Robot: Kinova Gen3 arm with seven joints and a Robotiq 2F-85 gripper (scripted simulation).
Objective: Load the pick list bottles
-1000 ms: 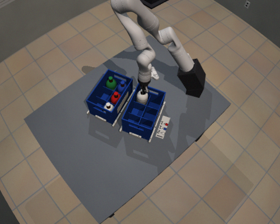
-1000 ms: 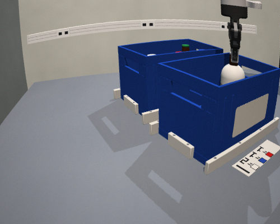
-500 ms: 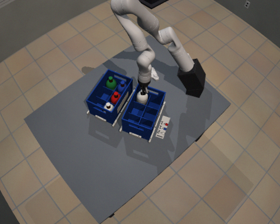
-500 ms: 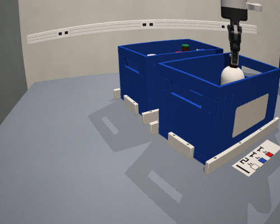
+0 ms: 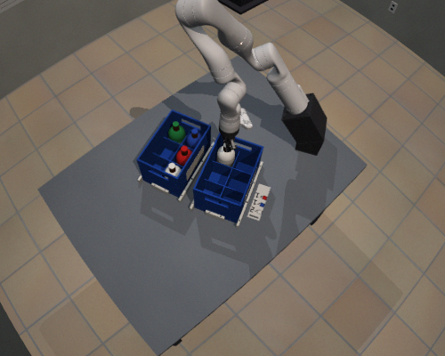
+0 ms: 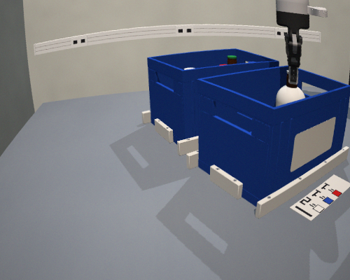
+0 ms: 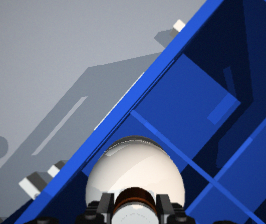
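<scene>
Right now my hand is 70 mm above the white bottle. Round my hand: green-label bottle (220 mm to the right, 80 mm below, 70 mm ahead); red-label bottle (130 mm ahead, 110 mm to the right, 80 mm below); blue-label bottle (140 mm to the right, 80 mm below, 40 mm ahead).
</scene>
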